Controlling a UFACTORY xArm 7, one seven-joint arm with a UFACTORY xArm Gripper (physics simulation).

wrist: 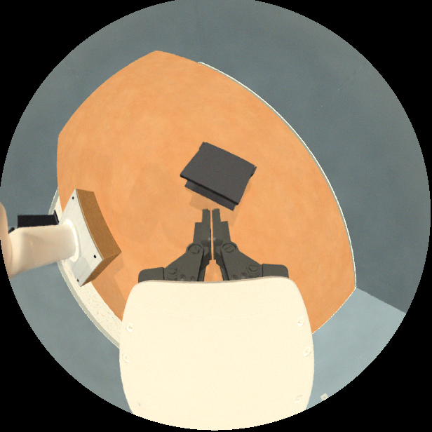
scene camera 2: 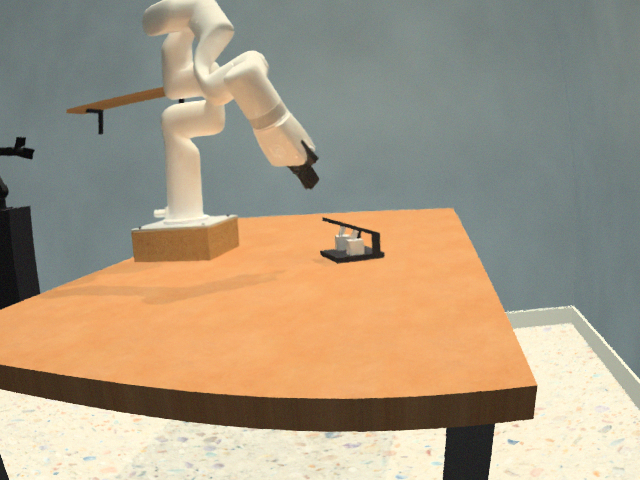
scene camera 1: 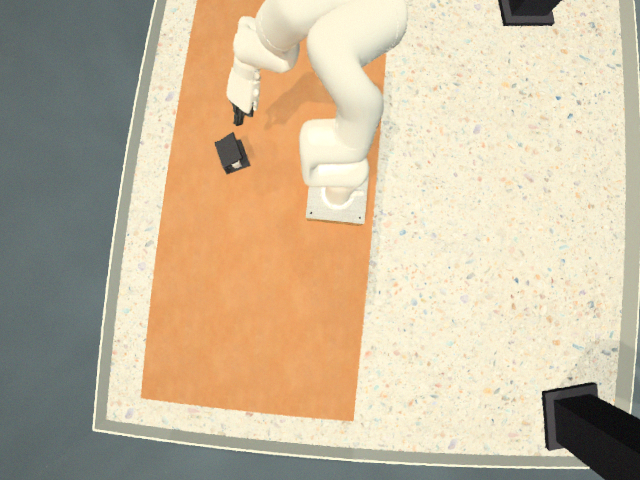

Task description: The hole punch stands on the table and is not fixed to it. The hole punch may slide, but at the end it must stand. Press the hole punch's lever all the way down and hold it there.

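Places are measured from the arm's base along level axes (x ahead, y left, z up), in metres.
Pixels of known places: gripper, fingertip midpoint: (scene camera 2: pixel 312 184) (scene camera 1: pixel 237 124); arm's base at its link origin: (scene camera 2: pixel 186 221) (scene camera 1: pixel 337 193).
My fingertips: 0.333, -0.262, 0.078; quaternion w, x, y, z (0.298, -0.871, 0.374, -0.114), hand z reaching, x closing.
For each thing: its top centre in the pictures, then the offset to it from my fingertips, as dx, dy, dz. Level surfaces: height alone.
- black hole punch at its top centre: (scene camera 2: pixel 349 217) (scene camera 1: pixel 226 148) +0.072, +0.048, -0.076
- orange table at its surface level: dz -0.161
- flat black lever at its top centre: (scene camera 2: pixel 349 217) (scene camera 1: pixel 226 148) +0.072, +0.048, -0.076
The black hole punch (scene camera 1: pixel 242 166) (scene camera 2: pixel 355 247) (wrist: pixel 212 195) stands upright on the orange table (scene camera 1: pixel 248 310) (scene camera 2: pixel 258 335) (wrist: pixel 130 115). It has two pale blocks between its base and its lever. The flat black lever (scene camera 1: pixel 229 148) (scene camera 2: pixel 351 225) (wrist: pixel 218 171) is raised and slopes; its high free end is at the left in scene camera 2. My gripper (scene camera 1: pixel 237 124) (scene camera 2: pixel 310 186) (wrist: pixel 211 219) is shut and empty. Its fingertips are above lever height and off to one side, apart from the lever. They point down at a slant. The blocks are hidden in the wrist view.
The arm's base plate (scene camera 1: pixel 334 212) (scene camera 2: pixel 222 220) (wrist: pixel 90 260) sits on a wooden block (scene camera 2: pixel 170 245) to the left of the hole punch in scene camera 2. A wooden shelf (scene camera 2: pixel 124 99) is on the wall behind the arm. A black stand (scene camera 2: pixel 18 248) is at the far left.
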